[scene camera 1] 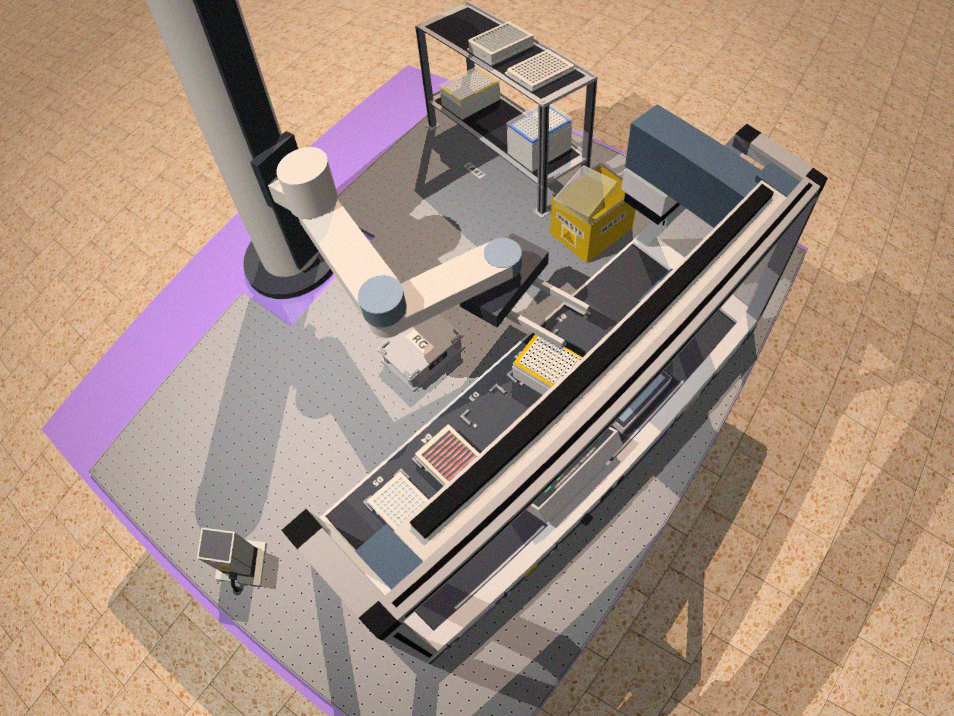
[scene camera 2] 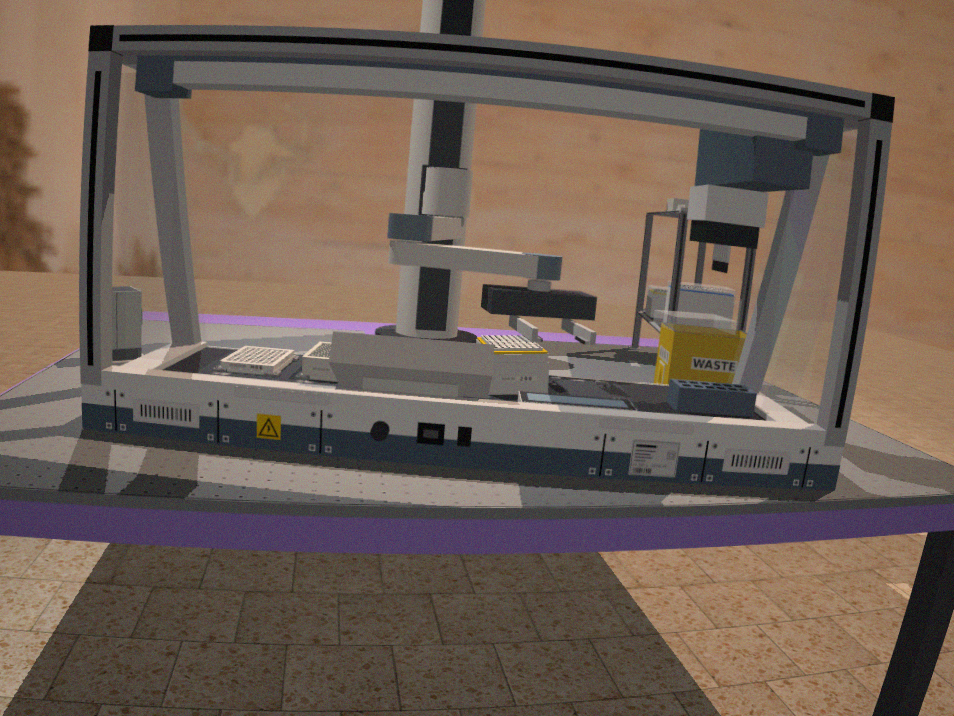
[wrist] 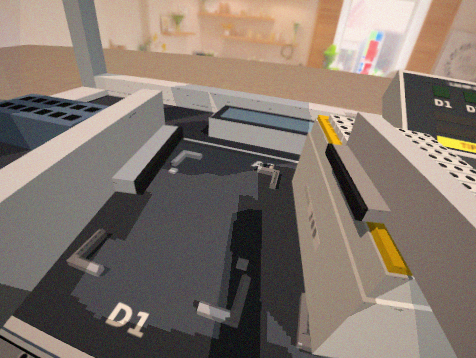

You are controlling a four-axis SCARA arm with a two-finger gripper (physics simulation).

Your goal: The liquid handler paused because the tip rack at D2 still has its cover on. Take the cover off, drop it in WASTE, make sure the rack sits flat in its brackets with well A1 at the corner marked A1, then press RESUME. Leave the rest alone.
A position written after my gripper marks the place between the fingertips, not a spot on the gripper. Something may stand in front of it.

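Observation:
My gripper [scene camera 1: 575,326] is there, and you'd find it in the wrist view [wrist: 256,122] as well. I can also see a gantry rail [scene camera 1: 458,493], plus a yellow WASTE bin [scene camera 1: 615,218].

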